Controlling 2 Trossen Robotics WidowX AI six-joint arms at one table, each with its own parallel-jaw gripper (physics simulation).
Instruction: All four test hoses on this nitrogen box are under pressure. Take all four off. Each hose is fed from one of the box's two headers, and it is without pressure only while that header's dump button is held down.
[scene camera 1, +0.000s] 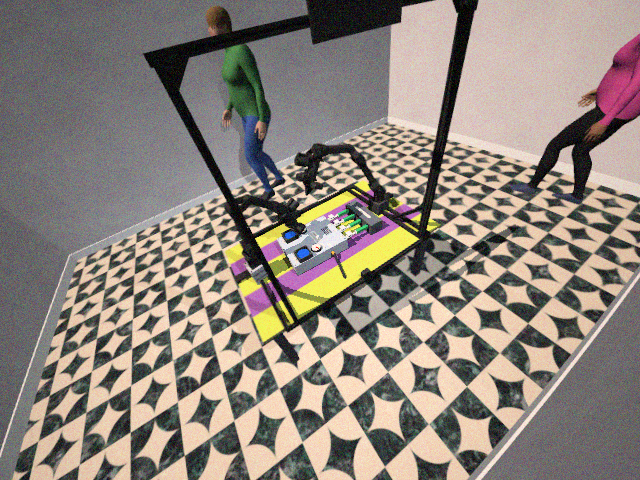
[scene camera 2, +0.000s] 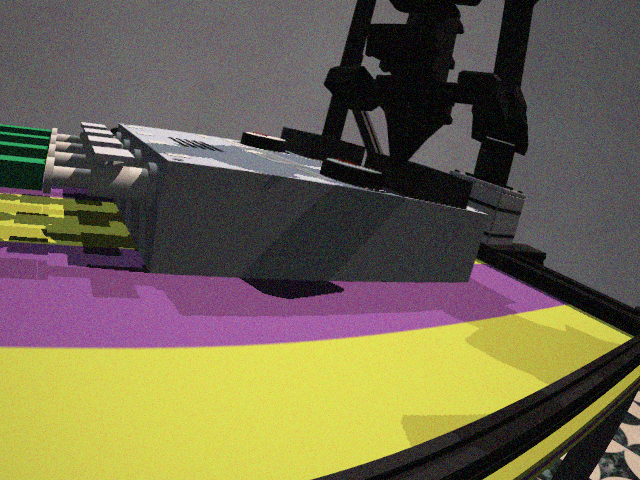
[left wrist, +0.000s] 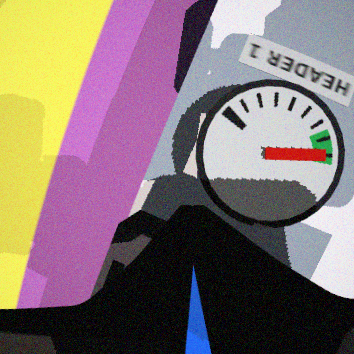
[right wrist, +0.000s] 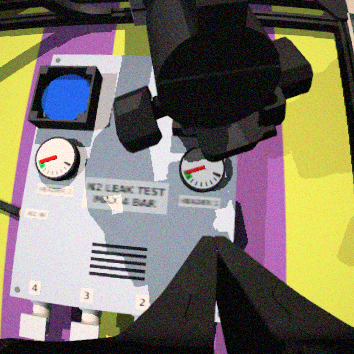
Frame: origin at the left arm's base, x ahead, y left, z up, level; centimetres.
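Seen in the pictures: left gripper, fingertip midpoint: (scene camera 1: 295, 229) (scene camera 2: 395, 165) (left wrist: 190, 216); right gripper, fingertip midpoint: (scene camera 1: 306, 195) (right wrist: 211, 246); left arm's base, link origin: (scene camera 1: 254, 263) (scene camera 2: 489, 182); right arm's base, link origin: (scene camera 1: 378, 199).
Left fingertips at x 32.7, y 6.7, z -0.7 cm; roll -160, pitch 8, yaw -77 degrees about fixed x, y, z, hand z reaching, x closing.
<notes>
Offsets run from my left fingertips to a thing's top centre. "spot": to the spot under its first point. Level surfaces: height alone.
The grey nitrogen box (scene camera 1: 330, 245) (scene camera 2: 310, 232) (right wrist: 55, 245) carries several green hoses (scene camera 1: 355, 224) (scene camera 2: 23, 173) with white couplings (scene camera 2: 111, 152) (right wrist: 34, 325). My left gripper (scene camera 1: 301, 229) (scene camera 2: 400, 159) (left wrist: 190, 216) is shut and empty, pointing down at the header 1 dump button @[dz -0.8, dx -5.5, dy -1.0 cm] (scene camera 1: 290, 235) (left wrist: 196, 320); contact is hidden. The header 1 gauge @[spot: dz -1.0, dx +2.1, dy -1.8 cm] (left wrist: 250, 170) (right wrist: 202, 172) has its needle at the green band. The header 2 dump button @[dz -0.8, dx -8.3, dy -19.8 cm] (scene camera 1: 303, 253) (right wrist: 66, 97) is uncovered; its gauge @[spot: dz -1.0, dx +0.4, dy -20.8 cm] (right wrist: 56, 159) also points to green. My right gripper (scene camera 1: 309, 191) (right wrist: 211, 246) is shut, raised above the box's hose end.
A dark block @[spot: dz -2.4, dx +38.3, dy -25.7 cm] (scene camera 1: 368, 219) stands at the hoses' far ends. A thin black supply line @[spot: dz -9.2, dx +3.8, dy -35.9 cm] (scene camera 1: 339, 266) (right wrist: 9, 209) leaves the box's header 2 side. A black frame (scene camera 1: 196, 129) stands around the striped table @[dz -10.4 cm] (scene camera 2: 258, 413). Two people stand beyond the table.
</notes>
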